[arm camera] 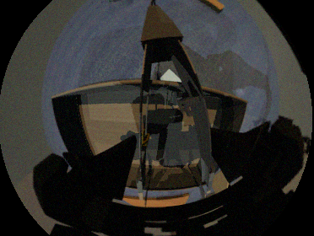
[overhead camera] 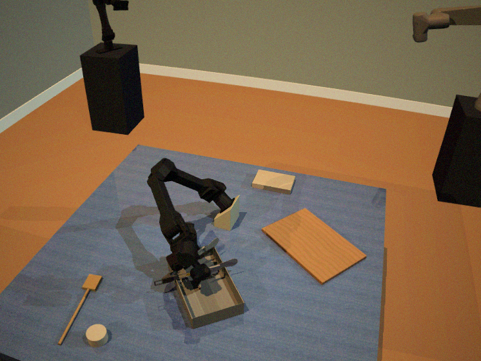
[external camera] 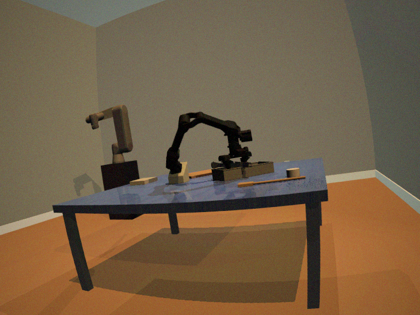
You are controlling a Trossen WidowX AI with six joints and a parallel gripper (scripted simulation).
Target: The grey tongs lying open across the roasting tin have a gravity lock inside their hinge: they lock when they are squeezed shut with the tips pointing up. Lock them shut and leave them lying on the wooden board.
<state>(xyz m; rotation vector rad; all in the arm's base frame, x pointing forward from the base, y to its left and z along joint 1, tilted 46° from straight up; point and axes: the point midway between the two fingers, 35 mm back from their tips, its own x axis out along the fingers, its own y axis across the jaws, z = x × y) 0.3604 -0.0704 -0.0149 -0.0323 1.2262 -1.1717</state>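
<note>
The roasting tin lies 2 cm ahead of my gripper tip and 5 cm to the left of it. The rest, counted from my gripper tip: pale block 68 cm behind, 18 cm to the left, 2 cm below; then wooden board 31 cm behind, 40 cm to the left, 2 cm below.
</note>
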